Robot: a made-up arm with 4 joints.
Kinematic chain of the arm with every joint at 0, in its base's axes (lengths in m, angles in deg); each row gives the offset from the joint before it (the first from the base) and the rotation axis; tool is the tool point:
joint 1: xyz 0 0 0.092 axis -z
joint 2: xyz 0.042 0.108 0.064 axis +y
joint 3: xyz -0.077 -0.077 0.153 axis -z
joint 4: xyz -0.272 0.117 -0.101 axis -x
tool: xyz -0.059 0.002 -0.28
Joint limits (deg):
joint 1: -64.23..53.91
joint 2: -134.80..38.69
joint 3: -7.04..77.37
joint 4: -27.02..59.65
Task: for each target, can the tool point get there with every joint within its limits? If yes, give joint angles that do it. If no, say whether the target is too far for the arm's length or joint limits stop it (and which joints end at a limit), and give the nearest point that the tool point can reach.
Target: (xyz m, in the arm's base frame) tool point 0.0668 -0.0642 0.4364
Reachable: no: joint limits stop it (at a limit: joint 1, joint 2, joint 3, joint 4) | nearest point -0.0199 -0.3454 0.3288 | short by 0.313 m
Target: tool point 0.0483 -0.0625 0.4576
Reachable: no: joint limits stop it (at a limit: joint 1, joint 2, joint 3, joint 4) | nearest point -0.0199 -0.3454 0.3288 | short by 0.318 m
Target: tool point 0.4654 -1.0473 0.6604
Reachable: no: too far | nearest point -0.0199 -0.3454 0.3288 | short by 0.915 m
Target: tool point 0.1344 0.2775 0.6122
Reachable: no: joint limits stop it (at a limit: joint 2, joint 3, joint 4) | nearest point 0.1850 0.3819 0.3588 | short by 0.279 m
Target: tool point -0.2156 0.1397 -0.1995
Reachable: yes | joints -44.64 -50.08 52.90 43.18
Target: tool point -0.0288 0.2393 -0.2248
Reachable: yes | joints 0.80 -48.69 41.22 28.21
